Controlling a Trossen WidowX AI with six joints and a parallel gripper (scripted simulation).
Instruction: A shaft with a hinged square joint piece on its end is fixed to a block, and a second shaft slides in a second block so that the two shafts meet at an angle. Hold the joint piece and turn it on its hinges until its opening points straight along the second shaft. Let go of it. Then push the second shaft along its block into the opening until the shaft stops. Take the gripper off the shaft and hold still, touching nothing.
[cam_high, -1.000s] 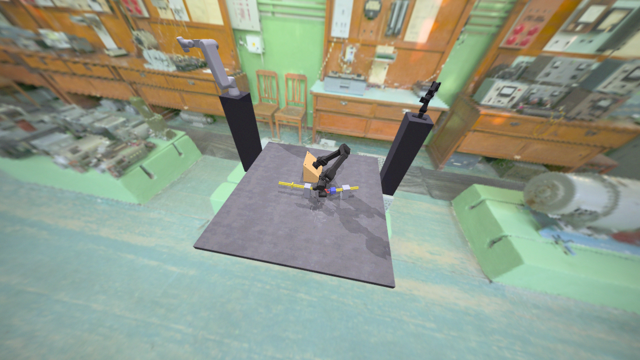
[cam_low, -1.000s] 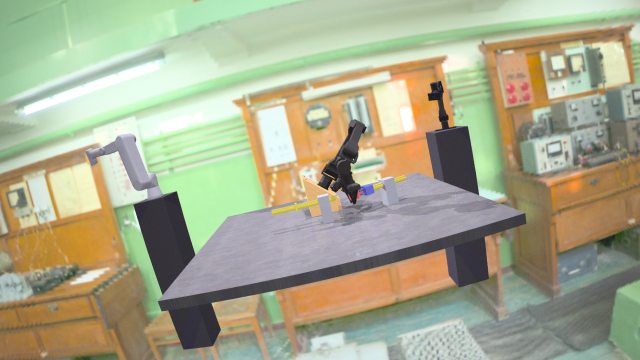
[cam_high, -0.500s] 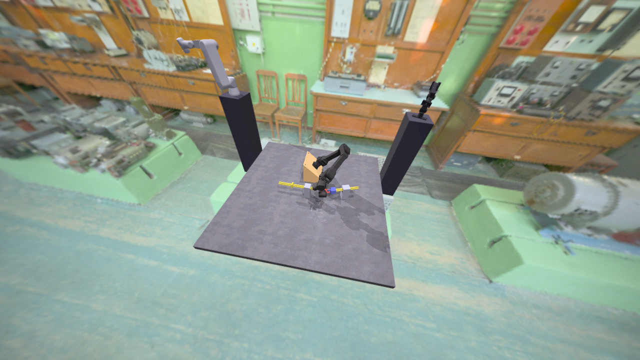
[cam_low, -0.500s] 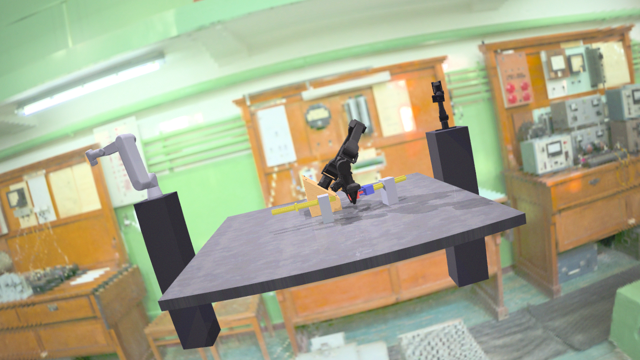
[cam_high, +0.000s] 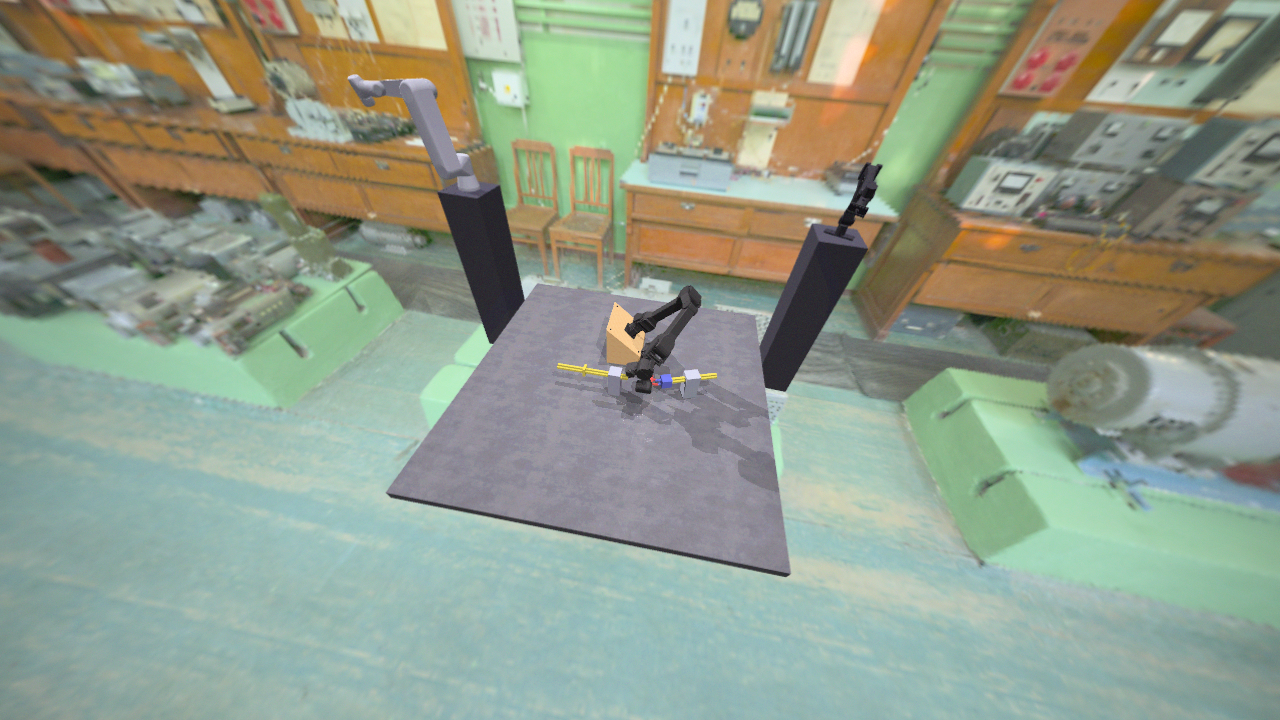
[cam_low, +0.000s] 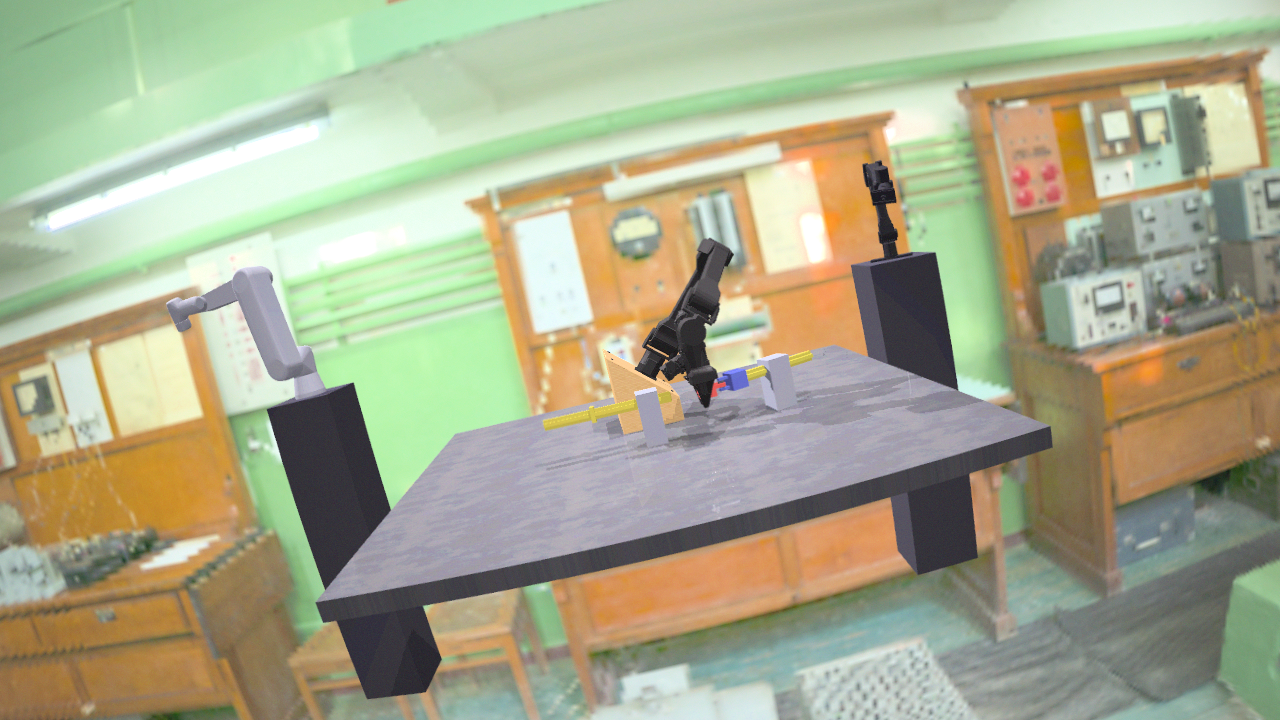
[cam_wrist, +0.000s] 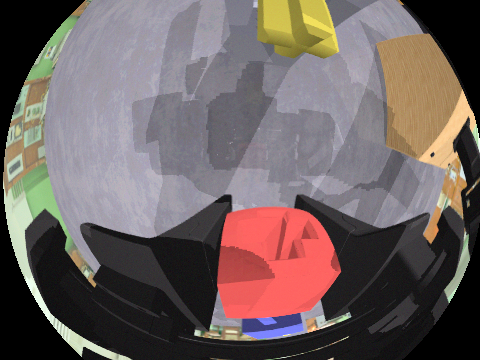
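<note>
My gripper tip is now 20 mm to the right of the red square joint piece and 40 mm below it.
</note>
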